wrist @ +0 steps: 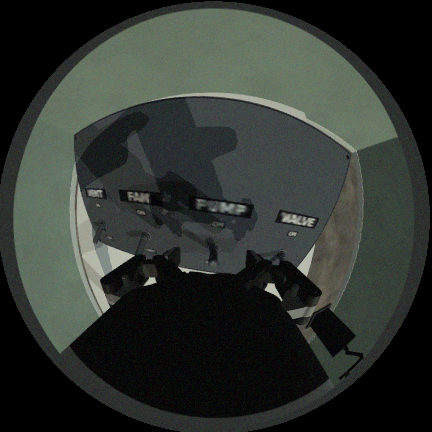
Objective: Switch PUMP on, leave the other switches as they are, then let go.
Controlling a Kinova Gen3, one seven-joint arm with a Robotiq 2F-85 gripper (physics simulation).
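Frame: origin at the arm's base, x right, y down, z ahead, level; centimetres.
Seen in the pictures: gripper, fingertip midpoint: (212, 256).
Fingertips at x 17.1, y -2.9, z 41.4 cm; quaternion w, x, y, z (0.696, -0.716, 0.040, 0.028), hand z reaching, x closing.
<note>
A point is followed by its place in that frame.
The dark grey switch panel (295, 145) {x 27.6, y -6.0, z 54.1 cm} spans the middle of the wrist view. The PUMP label (221, 206) {x 18.6, y -1.6, z 47.3 cm} is right of centre, with a small dim ON mark below it. The PUMP switch lever (212, 254) {x 17.0, y -1.5, z 41.1 cm} stands below that mark; whether it is tilted up or down I cannot tell. My gripper (212, 256) {x 17.1, y -2.9, z 41.4 cm} is open, with one finger on each side of the PUMP lever and a gap to it on both sides. The FAN lever (142, 243) {x 5.6, y 0.0, z 42.4 cm} and VENT lever (99, 233) {x -6.1, y -0.1, z 44.1 cm} are to the left. The VALVE lever (280, 255) {x 28.3, y 0.7, z 38.5 cm} is at the right, partly hidden by the right finger.
The FAN label (139, 197) {x 7.0, y -1.5, z 49.6 cm} and VENT label (95, 193) {x -4.6, y -1.5, z 52.0 cm} are to the left, the VALVE label (297, 220) {x 29.9, y -1.5, z 44.8 cm} to the right. The FAN and VALVE levers stand close outside my spread fingers. A dark boxy object (332, 331) on a bent bracket shows at the lower right.
</note>
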